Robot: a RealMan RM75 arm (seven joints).
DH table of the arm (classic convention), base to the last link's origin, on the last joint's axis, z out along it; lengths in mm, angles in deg. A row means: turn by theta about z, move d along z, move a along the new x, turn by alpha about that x. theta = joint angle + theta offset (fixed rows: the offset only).
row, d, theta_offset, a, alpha
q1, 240.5, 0, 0, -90
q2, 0, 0, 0, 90
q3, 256, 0, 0, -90
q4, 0, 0, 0, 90
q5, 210, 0, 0, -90
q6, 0, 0, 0, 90
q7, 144, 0, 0, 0
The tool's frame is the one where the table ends.
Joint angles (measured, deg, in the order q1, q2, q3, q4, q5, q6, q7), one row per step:
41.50, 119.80, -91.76, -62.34, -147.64, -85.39, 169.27
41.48, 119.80, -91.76, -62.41, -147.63, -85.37, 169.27
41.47, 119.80, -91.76, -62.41, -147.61, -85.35, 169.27
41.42, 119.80, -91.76, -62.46, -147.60, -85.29, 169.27
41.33, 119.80, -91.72, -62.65, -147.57, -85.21, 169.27
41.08, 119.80, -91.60, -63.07, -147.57, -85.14, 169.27
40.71, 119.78, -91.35, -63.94, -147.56, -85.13, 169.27
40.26, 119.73, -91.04, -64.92, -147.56, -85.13, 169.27
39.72, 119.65, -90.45, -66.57, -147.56, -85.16, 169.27
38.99, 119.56, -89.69, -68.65, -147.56, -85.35, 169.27
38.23, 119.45, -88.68, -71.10, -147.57, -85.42, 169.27
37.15, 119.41, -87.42, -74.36, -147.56, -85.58, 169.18
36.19, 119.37, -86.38, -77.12, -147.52, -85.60, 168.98
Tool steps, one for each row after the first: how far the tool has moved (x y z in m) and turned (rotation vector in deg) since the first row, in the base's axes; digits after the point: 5 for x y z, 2 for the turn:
-0.00020, 0.00006, 0.00006, 0.04, 0.04, 0.05
-0.00020, 0.00006, 0.00002, 0.05, 0.07, 0.04
-0.00017, 0.00010, 0.00004, 0.11, 0.12, 0.06
-0.00053, 0.00029, 0.00026, 0.25, 0.27, 0.15
-0.00079, 0.00043, 0.00096, 0.54, 0.51, 0.24
-0.00205, 0.00092, 0.00264, 1.03, 0.95, 0.50
-0.00309, 0.00148, 0.00483, 1.62, 1.42, 0.75
-0.00610, 0.00309, 0.00882, 2.65, 2.22, 1.34
-0.00939, 0.00451, 0.01411, 3.86, 3.15, 1.95
-0.01378, 0.00690, 0.02098, 5.53, 4.30, 2.80
-0.01932, 0.00889, 0.02985, 7.58, 5.77, 3.95
-0.02365, 0.01035, 0.03776, 9.37, 6.97, 5.06

